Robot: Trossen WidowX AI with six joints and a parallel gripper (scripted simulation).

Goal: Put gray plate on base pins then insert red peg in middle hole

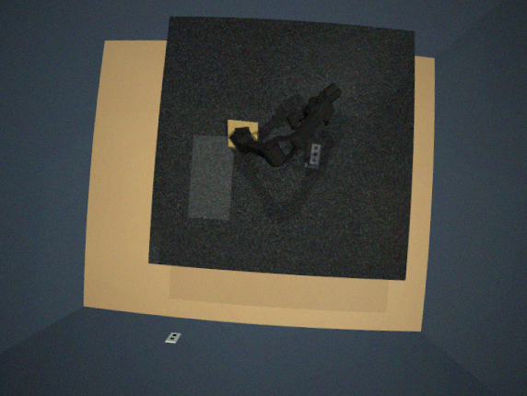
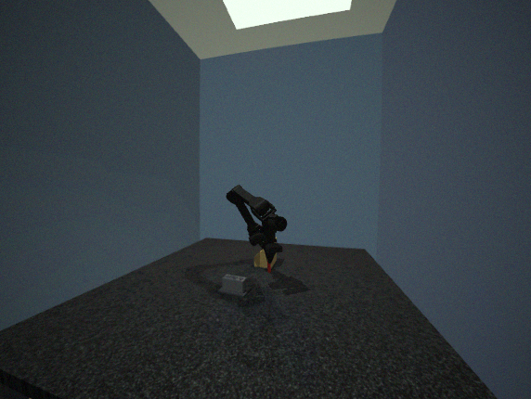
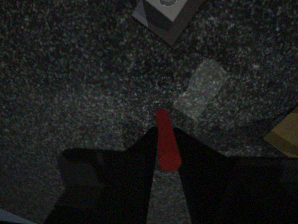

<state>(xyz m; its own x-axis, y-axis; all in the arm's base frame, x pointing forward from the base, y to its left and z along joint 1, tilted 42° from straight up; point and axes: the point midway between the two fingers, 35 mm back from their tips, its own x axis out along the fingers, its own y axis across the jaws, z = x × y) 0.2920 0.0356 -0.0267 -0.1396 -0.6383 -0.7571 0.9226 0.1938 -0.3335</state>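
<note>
My gripper tip is 40 mm short of the gray plate, 140 mm to the left of it and 70 mm above it. The rest, counted from my gripper tip: red peg right at my gripper tip.
</note>
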